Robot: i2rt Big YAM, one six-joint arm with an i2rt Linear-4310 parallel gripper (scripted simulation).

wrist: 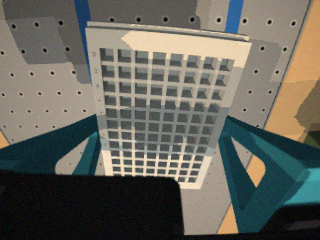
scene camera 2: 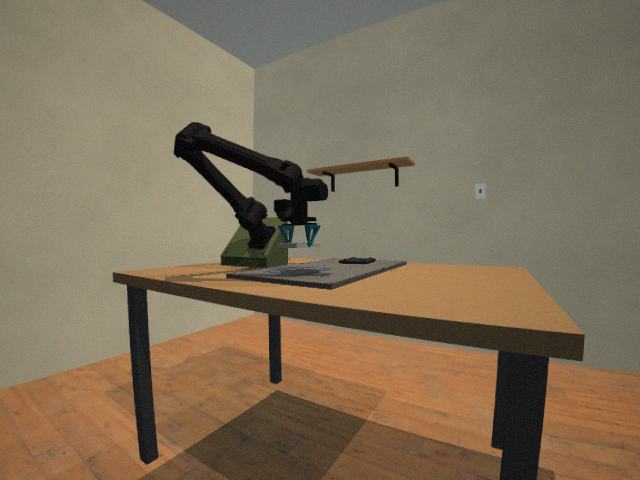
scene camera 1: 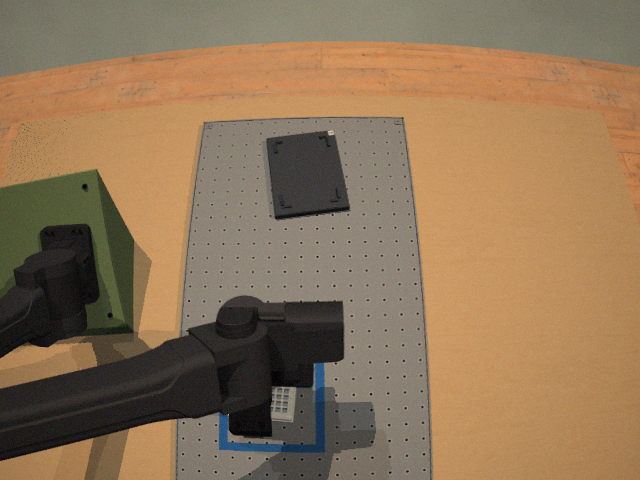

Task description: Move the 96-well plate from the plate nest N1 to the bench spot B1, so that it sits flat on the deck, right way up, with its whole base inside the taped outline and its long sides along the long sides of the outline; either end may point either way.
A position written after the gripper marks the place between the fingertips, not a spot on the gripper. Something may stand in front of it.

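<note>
You'd see the gripper [wrist: 160, 120] here, and there's a white 96-well plate [scene camera 1: 280, 413] too. The wrist view also has the white 96-well plate [wrist: 149, 96]. And there's a dark plate nest N1 [scene camera 1: 305, 171].
</note>
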